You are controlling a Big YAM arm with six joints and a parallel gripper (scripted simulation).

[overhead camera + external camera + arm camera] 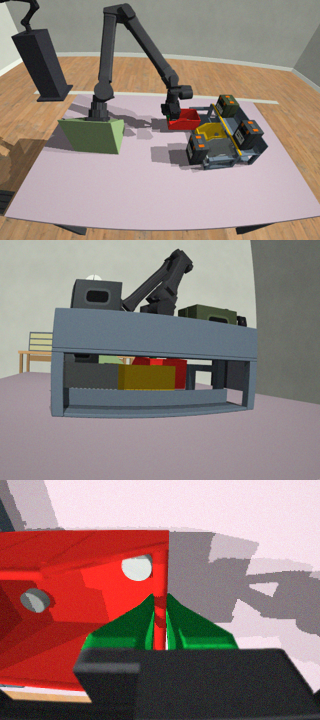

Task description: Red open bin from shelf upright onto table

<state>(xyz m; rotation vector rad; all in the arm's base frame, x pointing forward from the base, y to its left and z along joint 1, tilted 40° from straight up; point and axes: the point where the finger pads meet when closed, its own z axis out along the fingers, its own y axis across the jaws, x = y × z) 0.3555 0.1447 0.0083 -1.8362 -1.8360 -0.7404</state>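
Now: the red open bin 80 mm ahead of my hand. The rest, counted from my hand: grey bin: 240 mm ahead, 210 mm to the right, 20 mm below; yellow bin: 240 mm ahead, 100 mm to the right, 20 mm below.
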